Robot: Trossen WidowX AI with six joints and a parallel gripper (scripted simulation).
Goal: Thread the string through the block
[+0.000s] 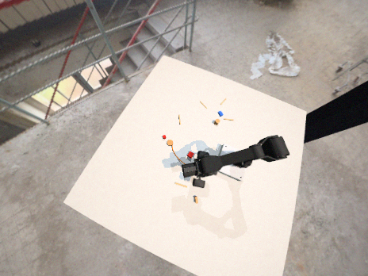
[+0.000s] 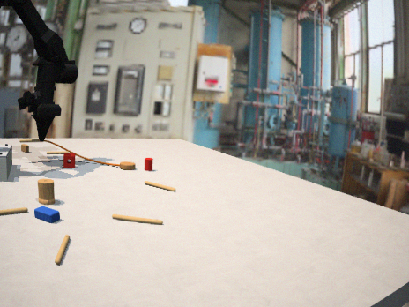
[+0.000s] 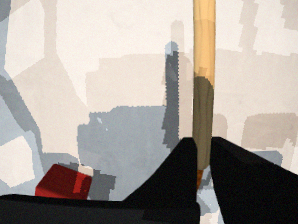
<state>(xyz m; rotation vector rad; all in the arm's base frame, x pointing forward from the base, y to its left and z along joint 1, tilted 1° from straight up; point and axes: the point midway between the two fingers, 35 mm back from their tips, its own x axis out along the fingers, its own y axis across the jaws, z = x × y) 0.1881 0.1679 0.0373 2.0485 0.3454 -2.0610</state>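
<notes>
The red block lies 90 mm ahead of my gripper tip, 70 mm to the right of it and 40 mm below it. Round my gripper tip: round wooden button 240 mm ahead, 70 mm to the right, 50 mm below; then wooden block 70 mm behind, 150 mm to the left, 40 mm below; then stick 10 mm behind.
</notes>
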